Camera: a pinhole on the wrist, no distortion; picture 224 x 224 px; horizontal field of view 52.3 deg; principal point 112.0 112.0 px. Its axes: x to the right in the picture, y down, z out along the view. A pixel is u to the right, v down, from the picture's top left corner.
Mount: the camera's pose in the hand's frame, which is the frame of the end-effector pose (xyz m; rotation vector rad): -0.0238 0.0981 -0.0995 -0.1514 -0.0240 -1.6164
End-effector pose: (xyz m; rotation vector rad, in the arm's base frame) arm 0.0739 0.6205 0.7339 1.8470 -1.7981 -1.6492
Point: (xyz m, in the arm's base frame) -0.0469 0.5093 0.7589
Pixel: outside the picture
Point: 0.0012 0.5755 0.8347
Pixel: 48.5 134.3
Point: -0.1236 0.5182 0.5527
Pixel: outside the picture
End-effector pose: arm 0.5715 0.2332 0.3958 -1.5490 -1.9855 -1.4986
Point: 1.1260 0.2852 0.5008
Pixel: outside the picture
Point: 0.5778 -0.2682 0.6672
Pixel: behind the camera
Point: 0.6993 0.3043 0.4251
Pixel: 114.8 130.6
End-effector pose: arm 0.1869 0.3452 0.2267 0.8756 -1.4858 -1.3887
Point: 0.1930 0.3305 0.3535
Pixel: 70.7 214.4
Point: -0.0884 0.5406 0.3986
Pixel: 99.5 72.9
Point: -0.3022 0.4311 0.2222
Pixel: 187.2 141.9
